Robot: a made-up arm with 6 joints.
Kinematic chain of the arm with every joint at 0, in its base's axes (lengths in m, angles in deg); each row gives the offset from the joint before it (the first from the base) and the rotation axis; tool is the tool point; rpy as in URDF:
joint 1: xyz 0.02 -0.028 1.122 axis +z
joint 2: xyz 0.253 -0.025 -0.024 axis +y
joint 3: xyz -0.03 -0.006 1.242 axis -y
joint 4: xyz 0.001 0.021 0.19 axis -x
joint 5: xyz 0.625 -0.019 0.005 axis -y
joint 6: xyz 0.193 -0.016 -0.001 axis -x
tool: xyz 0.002 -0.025 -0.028 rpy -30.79 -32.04 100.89
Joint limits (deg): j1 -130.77..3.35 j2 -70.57..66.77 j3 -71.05..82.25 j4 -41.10..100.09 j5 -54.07..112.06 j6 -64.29..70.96
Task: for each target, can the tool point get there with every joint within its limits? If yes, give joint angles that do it. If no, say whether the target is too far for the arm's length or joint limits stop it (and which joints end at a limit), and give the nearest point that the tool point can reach.
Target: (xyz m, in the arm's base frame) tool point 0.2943 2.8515 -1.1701
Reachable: no: too far | nearest point 0.1778 1.6281 1.4078 | short by 2.856 m
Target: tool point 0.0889 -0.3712 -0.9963
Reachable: no: joint limits stop it (at a limit: joint 2) | nearest point 0.2297 -1.0727 0.8136 | short by 1.946 m
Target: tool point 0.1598 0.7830 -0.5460
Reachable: no: joint limits stop it (at a limit: joint 1, joint 2) | nearest point 0.9876 0.1082 0.8769 | short by 1.779 m
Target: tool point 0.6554 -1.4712 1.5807
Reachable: yes | joints -62.63 34.90 -22.43 -25.84 30.76 0.73
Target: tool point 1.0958 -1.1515 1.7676
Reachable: yes | joints -47.85 29.63 -25.90 41.81 55.90 12.58
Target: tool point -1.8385 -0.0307 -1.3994
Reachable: no: too far | nearest point -0.9439 -0.9615 0.7834 | short by 2.536 m
